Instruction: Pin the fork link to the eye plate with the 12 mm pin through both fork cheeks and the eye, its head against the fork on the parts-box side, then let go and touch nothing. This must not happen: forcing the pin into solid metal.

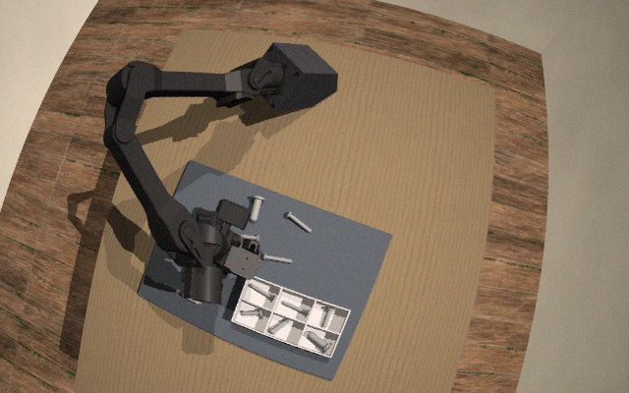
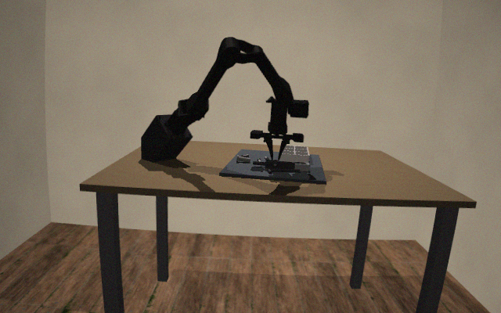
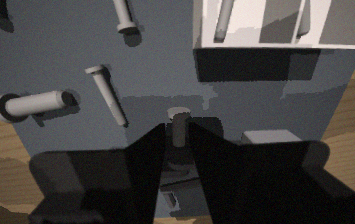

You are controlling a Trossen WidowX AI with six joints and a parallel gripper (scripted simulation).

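The eye plate is 10 mm ahead of my hand, 40 mm to the right of it and 40 mm below it. The rest, counted from my hand: white parts box (80 mm ahead, 160 mm to the left, 40 mm below); then blue-grey work plate (10 mm ahead, 60 mm to the left, 60 mm below).
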